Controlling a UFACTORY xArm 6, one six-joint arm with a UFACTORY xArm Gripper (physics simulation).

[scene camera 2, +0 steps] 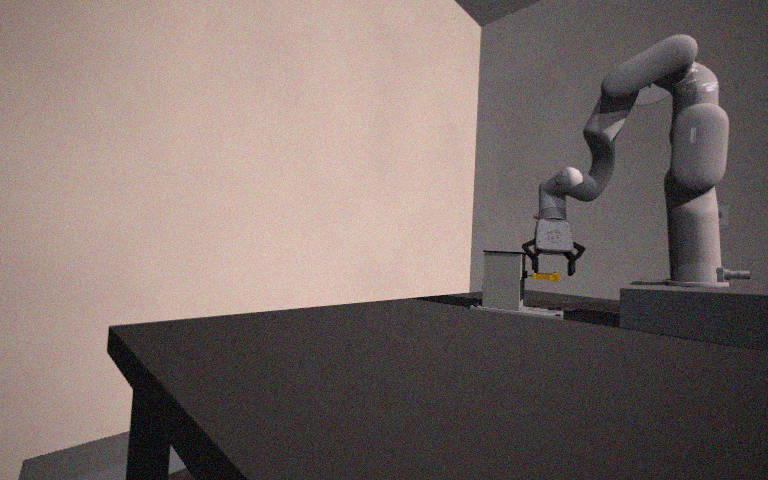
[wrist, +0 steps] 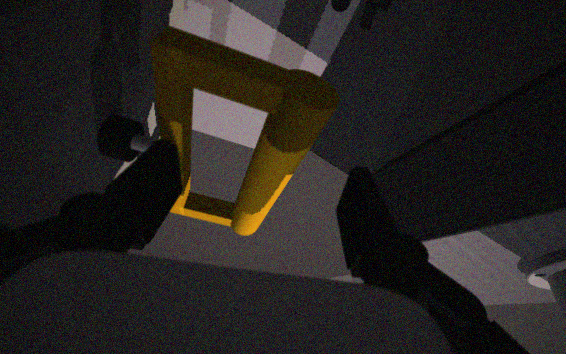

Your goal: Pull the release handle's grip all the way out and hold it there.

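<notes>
The release handle is a yellow rectangular frame (scene camera 2: pixel 544 276) (wrist: pixel 225 70) with a thick round grip bar (wrist: pixel 287 135) on its outer side. It sticks out level from a pale upright box (scene camera 2: pixel 502 280). A short rod (wrist: pixel 141 143) shows beside the frame's box side in the wrist view. My gripper (scene camera 2: pixel 553 272) (wrist: pixel 262 177) is wide open and points down, with nothing clamped. Its fingertips are at about the handle's height in the scene view. In the wrist view one finger overlaps the frame's box side, and the other stands apart beyond the grip bar. Contact cannot be told.
The box stands on a pale base plate (scene camera 2: pixel 546 313) at the far side of the dark table (scene camera 2: pixel 396 384). The arm's grey pedestal (scene camera 2: pixel 690 314) stands at the right. A pale wall (scene camera 2: pixel 254 158) rises behind the table at the left.
</notes>
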